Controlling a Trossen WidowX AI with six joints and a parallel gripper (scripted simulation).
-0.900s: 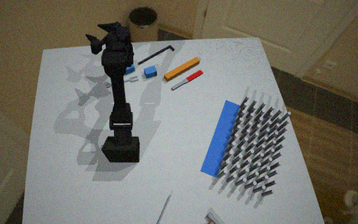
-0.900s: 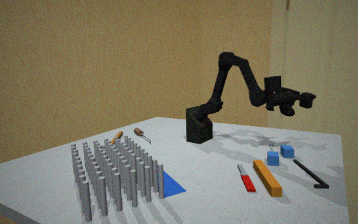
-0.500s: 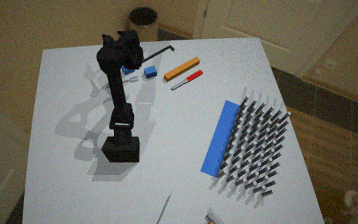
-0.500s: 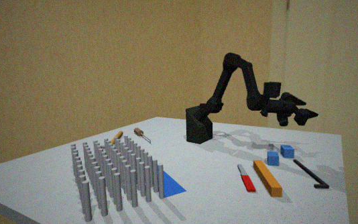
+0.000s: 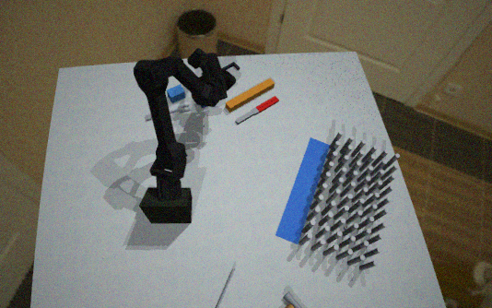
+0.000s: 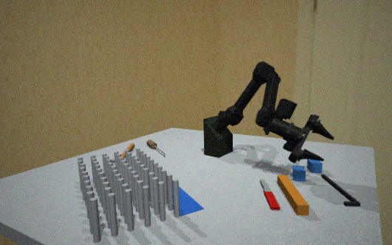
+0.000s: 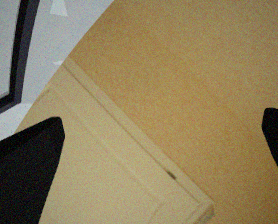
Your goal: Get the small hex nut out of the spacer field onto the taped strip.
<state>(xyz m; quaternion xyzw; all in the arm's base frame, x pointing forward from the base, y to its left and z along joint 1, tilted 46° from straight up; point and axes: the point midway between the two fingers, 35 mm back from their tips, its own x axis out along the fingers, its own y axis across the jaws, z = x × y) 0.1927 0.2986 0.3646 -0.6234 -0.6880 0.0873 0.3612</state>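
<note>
My gripper tip is now 15 cm short of the orange bar, 9 cm to the left of it and 11 cm above it. Also, from my gripper tip: red-handled tool 16 cm ahead, 17 cm to the right, 12 cm below; grey wrench 18 cm behind, 12 cm to the right, 13 cm below; blue taped strip 26 cm ahead, 50 cm to the right, 13 cm below.
</note>
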